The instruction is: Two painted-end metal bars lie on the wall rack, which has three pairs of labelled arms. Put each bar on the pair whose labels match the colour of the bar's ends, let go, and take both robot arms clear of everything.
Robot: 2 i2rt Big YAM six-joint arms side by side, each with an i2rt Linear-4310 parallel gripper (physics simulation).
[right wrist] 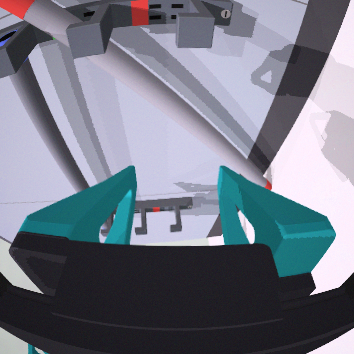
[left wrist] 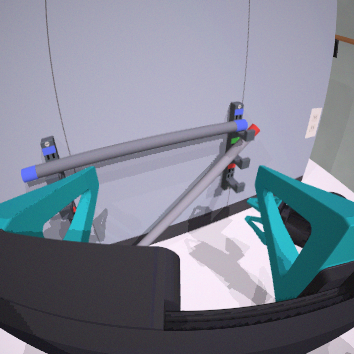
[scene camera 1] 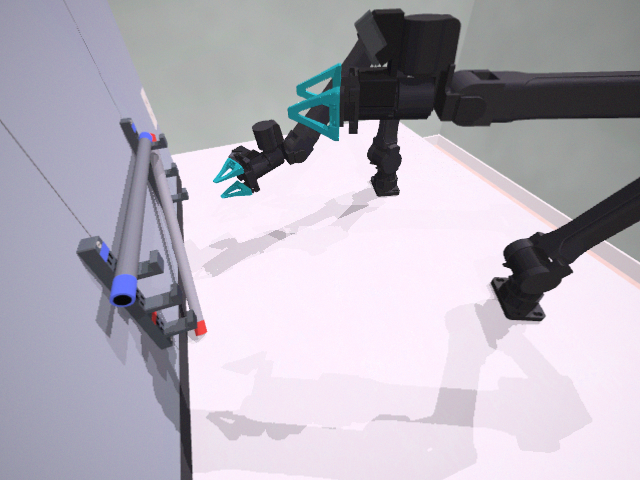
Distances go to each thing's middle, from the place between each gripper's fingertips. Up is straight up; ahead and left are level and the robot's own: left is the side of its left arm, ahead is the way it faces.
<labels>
I see the blue-ended bar (scene camera 1: 123,293) 270 mm ahead of my left hand, 80 mm to the right of it and 130 mm below it. Round my left hand: red-ended bar (left wrist: 239,144) (260 mm ahead, 180 mm to the right, 310 mm below).
The red-ended bar lies 130 mm ahead of my right hand, 70 mm to the left of it and 40 mm below it. The rest, counted from my right hand: blue-ended bar (140 mm ahead, 170 mm to the left, 140 mm above).
</labels>
